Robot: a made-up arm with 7 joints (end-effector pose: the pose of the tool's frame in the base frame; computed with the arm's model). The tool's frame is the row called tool.
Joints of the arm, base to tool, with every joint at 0 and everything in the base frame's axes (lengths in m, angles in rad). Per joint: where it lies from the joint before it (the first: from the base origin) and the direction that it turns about. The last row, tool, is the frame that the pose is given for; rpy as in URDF.
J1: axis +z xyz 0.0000 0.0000 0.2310
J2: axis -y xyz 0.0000 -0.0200 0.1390
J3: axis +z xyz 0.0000 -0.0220 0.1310
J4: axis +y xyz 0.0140 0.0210 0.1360
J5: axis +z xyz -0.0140 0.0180 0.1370
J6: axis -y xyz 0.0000 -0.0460 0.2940
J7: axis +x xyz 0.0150 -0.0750 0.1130
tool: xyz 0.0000 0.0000 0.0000 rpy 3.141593 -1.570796 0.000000
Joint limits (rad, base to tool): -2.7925..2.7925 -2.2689..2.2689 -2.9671..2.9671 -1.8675..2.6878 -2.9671..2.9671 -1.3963..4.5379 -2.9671..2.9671
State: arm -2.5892 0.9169 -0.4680 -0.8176 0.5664 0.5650 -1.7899
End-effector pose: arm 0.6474 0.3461 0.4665 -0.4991 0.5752 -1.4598
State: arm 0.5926 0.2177 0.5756 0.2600 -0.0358 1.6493 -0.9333
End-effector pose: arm -0.0358 -0.1543 1.0852 0.1577 -0.0844 -2.9480
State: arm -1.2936 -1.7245 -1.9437 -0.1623 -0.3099 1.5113 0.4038
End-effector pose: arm 0.3511 -0.6011 0.2261 1.6563 0.5525 0.0906
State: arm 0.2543 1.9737 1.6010 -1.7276 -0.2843 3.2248 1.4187
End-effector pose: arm -0.0956 -0.3664 0.3829 -1.8663 -0.7137 -2.1987
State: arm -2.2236 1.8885 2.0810 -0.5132 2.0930 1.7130 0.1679
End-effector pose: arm 0.3373 0.6089 0.1782 -1.5730 0.0369 -0.4946
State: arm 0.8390 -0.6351 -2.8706 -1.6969 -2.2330 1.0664 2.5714
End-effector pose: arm 0.4025 0.3075 0.1916 -1.1819 2.6209 1.1061
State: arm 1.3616 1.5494 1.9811 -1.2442 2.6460 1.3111 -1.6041
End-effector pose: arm 0.3161 -0.6260 0.4505 1.5714 0.1525 1.9474
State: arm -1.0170 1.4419 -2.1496 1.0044 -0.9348 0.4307 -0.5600
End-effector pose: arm -0.6804 0.3913 0.2344 0.5165 -3.0005 0.2293
